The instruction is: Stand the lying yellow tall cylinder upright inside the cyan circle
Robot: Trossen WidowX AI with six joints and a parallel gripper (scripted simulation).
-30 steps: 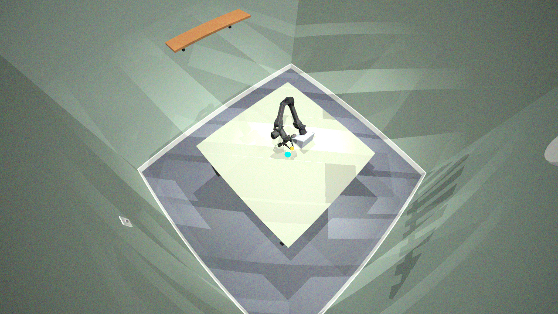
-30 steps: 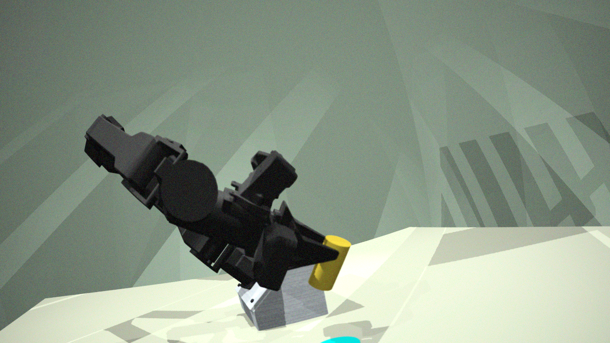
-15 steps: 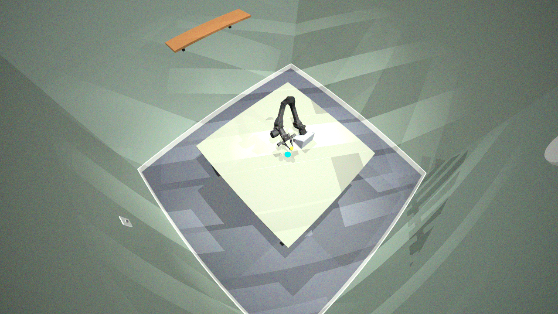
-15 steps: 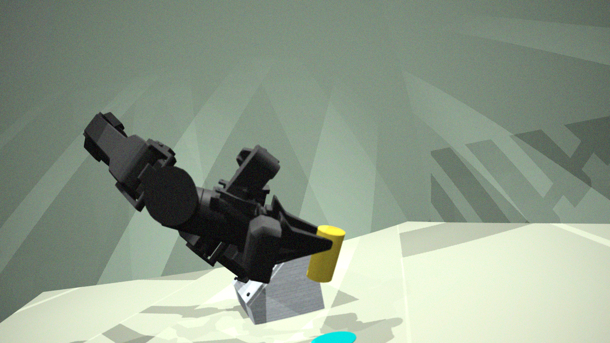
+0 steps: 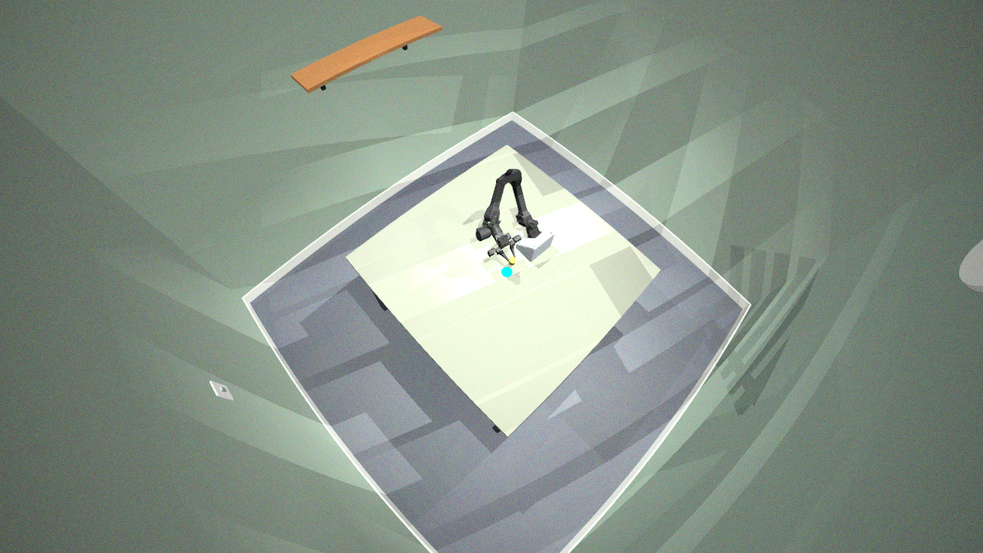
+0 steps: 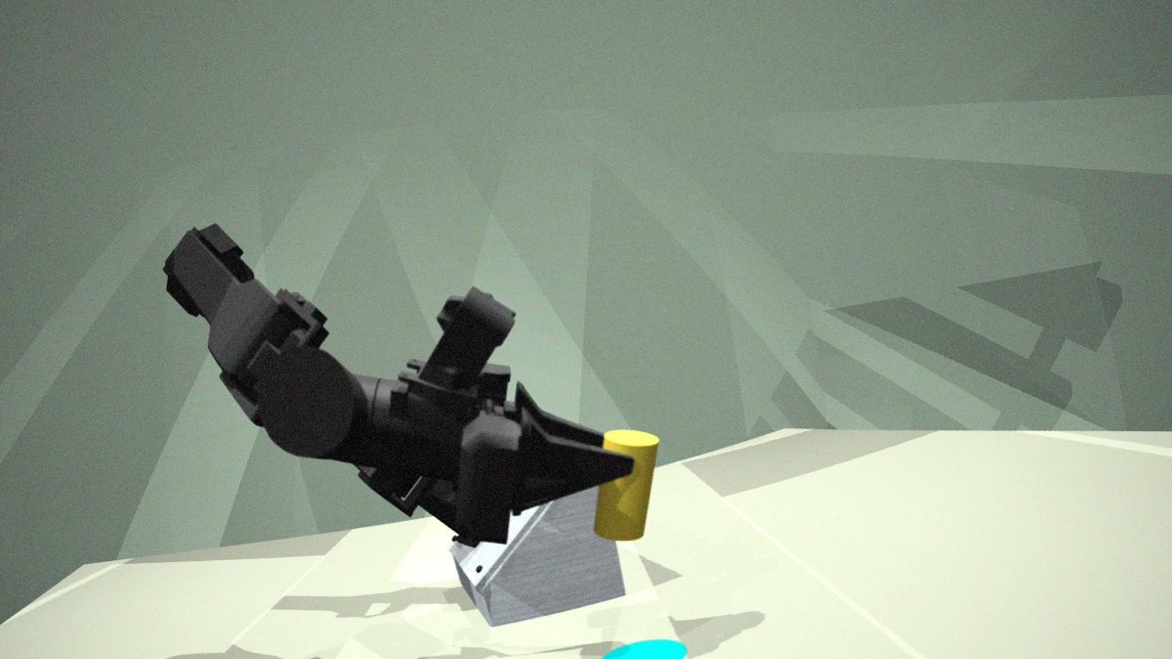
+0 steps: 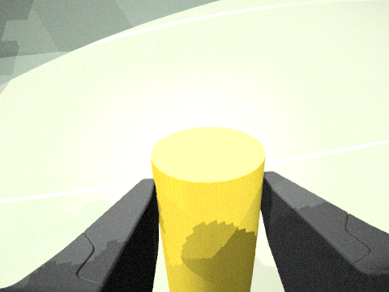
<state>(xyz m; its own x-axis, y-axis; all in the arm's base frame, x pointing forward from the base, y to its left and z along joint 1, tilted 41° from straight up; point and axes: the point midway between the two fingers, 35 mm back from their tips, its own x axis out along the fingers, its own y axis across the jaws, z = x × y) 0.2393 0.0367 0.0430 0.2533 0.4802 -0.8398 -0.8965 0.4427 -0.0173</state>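
The cyan circle is 150 mm below my gripper tip and 20 mm to the right of it. Also, from my gripper tip: yellow tall cylinder 20 mm below.
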